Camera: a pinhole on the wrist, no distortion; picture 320 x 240 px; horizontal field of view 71.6 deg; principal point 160.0 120.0 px. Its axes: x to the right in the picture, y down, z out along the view. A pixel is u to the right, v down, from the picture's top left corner.
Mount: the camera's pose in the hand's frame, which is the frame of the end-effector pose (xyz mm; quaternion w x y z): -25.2 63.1 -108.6 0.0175 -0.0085 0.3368 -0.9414
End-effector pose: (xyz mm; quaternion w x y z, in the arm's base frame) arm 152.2 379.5 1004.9 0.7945 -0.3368 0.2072 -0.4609
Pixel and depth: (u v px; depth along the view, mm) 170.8 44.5 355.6
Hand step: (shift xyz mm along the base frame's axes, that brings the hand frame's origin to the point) 96.8 90.8 218.2
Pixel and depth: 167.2 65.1 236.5
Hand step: 32.8 48.1 107.5
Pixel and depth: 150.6 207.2 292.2
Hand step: -97.1 -56.6 183.3
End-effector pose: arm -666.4 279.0 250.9 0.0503 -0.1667 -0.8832 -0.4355
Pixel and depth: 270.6 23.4 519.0
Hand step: 249.1 217.3 -409.7
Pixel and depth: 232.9 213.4 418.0
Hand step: 27.0 -149.2 -356.0
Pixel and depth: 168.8 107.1 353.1
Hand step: -11.1 49.8 -225.6
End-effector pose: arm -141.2 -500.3 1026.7 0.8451 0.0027 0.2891 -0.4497
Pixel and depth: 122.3 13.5 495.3
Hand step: 186.2 -200.6 337.6
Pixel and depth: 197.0 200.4 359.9
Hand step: -192.5 -128.4 176.2
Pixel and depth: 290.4 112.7 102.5
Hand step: -49.7 68.9 18.5
